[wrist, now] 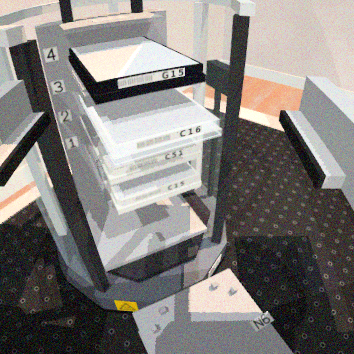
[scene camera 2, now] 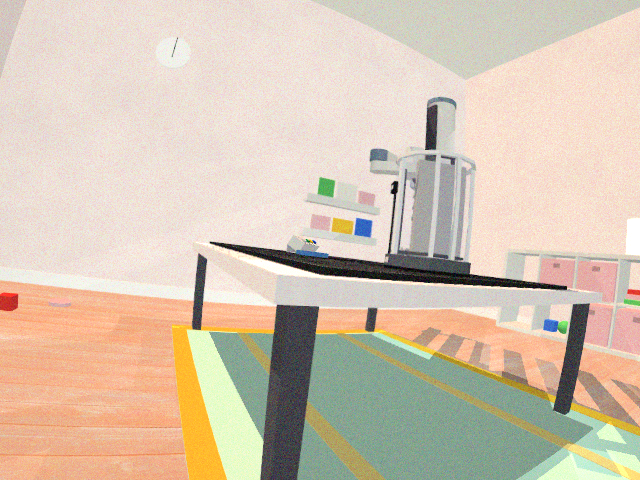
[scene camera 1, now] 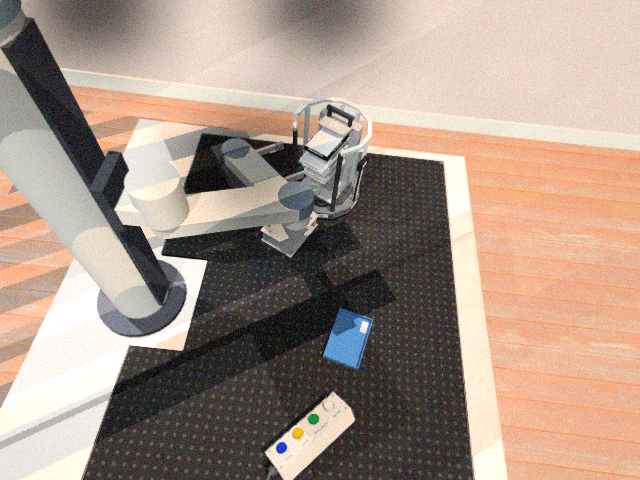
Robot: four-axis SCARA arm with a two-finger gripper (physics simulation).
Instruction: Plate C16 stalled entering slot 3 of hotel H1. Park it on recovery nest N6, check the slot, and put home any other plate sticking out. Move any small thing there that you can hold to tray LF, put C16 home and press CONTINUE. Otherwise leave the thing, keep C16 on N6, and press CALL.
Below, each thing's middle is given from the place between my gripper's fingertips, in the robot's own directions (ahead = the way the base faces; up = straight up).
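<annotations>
My hand's 80 mm short of the clear plate (wrist: 136,127), 90 mm to the right of it and 60 mm above it. There's a plate rack (scene camera 2: 431,225) that's 100 mm ahead of my hand, 130 mm to the left of it and 130 mm below it. The white button box (scene camera 1: 335,416) is 720 mm to the right of my hand, 140 mm ahead of it and 250 mm below it, and the blue plate (scene camera 1: 346,343) is a good way ahead of my hand, far to the right of it and well below it.
</annotations>
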